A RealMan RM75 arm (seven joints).
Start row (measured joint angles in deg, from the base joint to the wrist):
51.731, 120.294, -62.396, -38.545, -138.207, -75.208, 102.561
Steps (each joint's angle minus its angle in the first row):
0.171, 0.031, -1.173, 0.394, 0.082, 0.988, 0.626
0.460, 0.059, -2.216, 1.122, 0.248, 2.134, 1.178
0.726, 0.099, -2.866, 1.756, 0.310, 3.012, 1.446
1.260, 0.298, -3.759, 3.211, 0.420, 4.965, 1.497
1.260, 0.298, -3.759, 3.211, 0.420, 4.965, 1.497
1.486, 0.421, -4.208, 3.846, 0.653, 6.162, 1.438
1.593, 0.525, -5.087, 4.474, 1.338, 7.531, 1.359
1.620, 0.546, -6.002, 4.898, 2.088, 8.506, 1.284
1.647, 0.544, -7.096, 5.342, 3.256, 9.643, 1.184
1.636, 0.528, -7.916, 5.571, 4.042, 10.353, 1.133
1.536, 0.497, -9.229, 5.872, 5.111, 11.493, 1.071
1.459, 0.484, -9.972, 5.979, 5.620, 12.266, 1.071
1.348, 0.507, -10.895, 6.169, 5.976, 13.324, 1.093
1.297, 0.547, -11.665, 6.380, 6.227, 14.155, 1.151
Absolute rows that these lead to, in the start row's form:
51.902, 120.325, -63.569, -38.151, -138.125, -74.220, 103.187
52.191, 120.353, -64.612, -37.423, -137.959, -73.074, 103.739
52.457, 120.393, -65.262, -36.789, -137.897, -72.196, 104.007
52.991, 120.592, -66.155, -35.334, -137.787, -70.243, 104.058
52.991, 120.592, -66.155, -35.334, -137.787, -70.243, 104.058
53.217, 120.715, -66.604, -34.699, -137.554, -69.046, 103.999
53.324, 120.819, -67.483, -34.071, -136.869, -67.677, 103.920
53.351, 120.840, -68.398, -33.647, -136.119, -66.702, 103.845
53.378, 120.838, -69.492, -33.203, -134.951, -65.565, 103.745
53.367, 120.822, -70.312, -32.974, -134.165, -64.855, 103.694
53.267, 120.791, -71.625, -32.673, -133.096, -63.715, 103.632
53.190, 120.778, -72.368, -32.566, -132.587, -62.942, 103.632
53.079, 120.801, -73.291, -32.376, -132.231, -61.884, 103.654
53.028, 120.841, -74.061, -32.165, -131.980, -61.053, 103.712

